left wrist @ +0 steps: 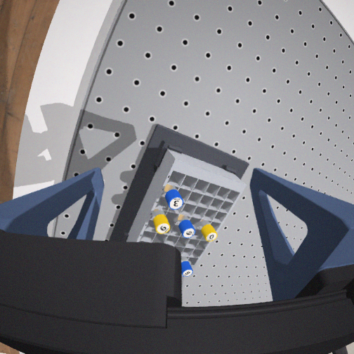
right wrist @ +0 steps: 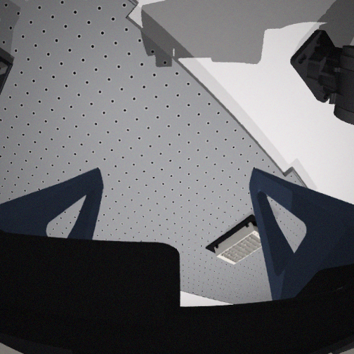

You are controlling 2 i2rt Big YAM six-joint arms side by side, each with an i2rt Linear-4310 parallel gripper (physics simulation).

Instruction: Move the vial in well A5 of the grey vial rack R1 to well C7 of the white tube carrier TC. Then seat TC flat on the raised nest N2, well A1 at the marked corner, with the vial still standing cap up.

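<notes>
The grey vial rack R1 sits on a dark base in the left wrist view. Several capped vials stand in it, with blue caps and yellow caps. The gripper body hides its lower left part; I cannot tell which vial is in A5. My left gripper is open above the rack, fingers apart and empty. My right gripper is open and empty above the perforated table. A whitish gridded carrier, apparently TC, lies far off, partly behind the right finger. I cannot identify N2.
The perforated grey table spreads under both grippers. A black mechanical part stands at the right in the right wrist view. A dark object is cut off at the left edge. Wooden floor shows at the far left.
</notes>
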